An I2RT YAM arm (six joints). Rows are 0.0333 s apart.
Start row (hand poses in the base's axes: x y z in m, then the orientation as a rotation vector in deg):
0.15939 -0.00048 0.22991 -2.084 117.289 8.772
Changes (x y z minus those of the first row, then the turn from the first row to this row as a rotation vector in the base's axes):
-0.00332 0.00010 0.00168 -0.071 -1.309 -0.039
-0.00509 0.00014 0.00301 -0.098 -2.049 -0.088
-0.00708 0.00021 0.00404 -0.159 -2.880 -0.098
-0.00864 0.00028 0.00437 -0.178 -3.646 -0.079
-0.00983 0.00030 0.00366 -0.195 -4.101 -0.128
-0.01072 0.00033 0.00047 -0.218 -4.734 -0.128
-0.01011 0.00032 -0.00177 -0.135 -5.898 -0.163
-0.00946 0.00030 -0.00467 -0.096 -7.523 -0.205
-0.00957 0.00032 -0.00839 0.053 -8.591 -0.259
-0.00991 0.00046 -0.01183 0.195 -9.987 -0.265
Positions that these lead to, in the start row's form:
0.15607 -0.00038 0.23159 -2.179 115.988 8.615
0.15430 -0.00034 0.23292 -2.197 115.252 8.523
0.15231 -0.00027 0.23395 -2.281 114.427 8.416
0.15075 -0.00020 0.23428 -2.364 113.665 8.373
0.14956 -0.00018 0.23357 -2.356 113.212 8.305
0.14867 -0.00015 0.23038 -2.413 112.582 8.252
0.14928 -0.00016 0.22814 -2.405 111.413 8.260
0.14993 -0.00018 0.22524 -2.447 109.788 8.198
0.14982 -0.00016 0.22152 -2.374 108.710 8.263
0.14948 -0.00002 0.21808 -2.374 107.306 8.334

